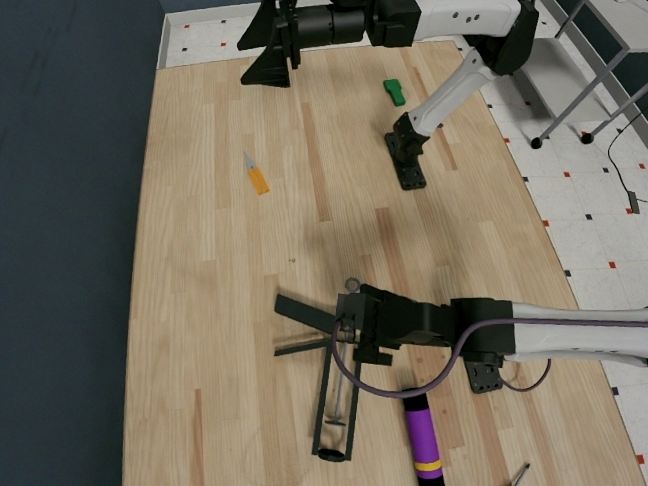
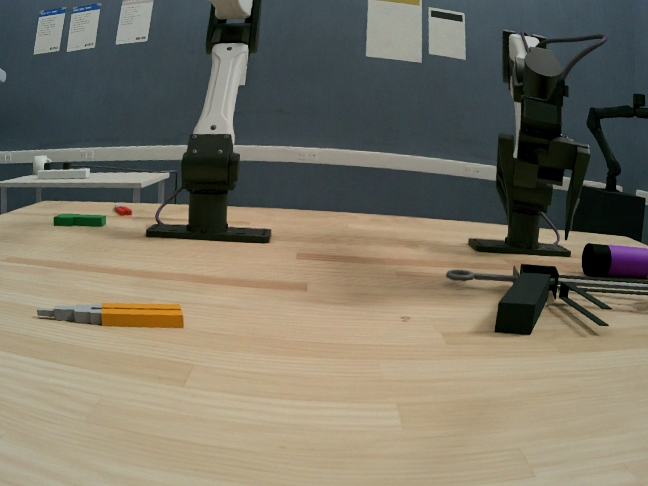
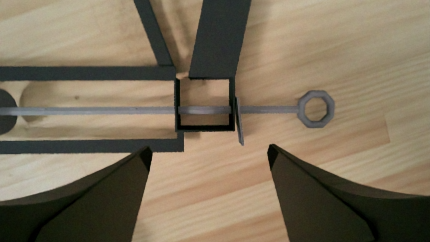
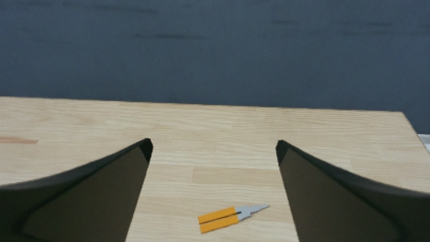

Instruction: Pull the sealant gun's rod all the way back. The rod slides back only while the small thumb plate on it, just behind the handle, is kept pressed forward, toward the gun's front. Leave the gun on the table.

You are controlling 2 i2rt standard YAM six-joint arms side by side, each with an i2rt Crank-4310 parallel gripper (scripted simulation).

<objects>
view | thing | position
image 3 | my left gripper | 209,148
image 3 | black sealant gun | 219,38
</objects>
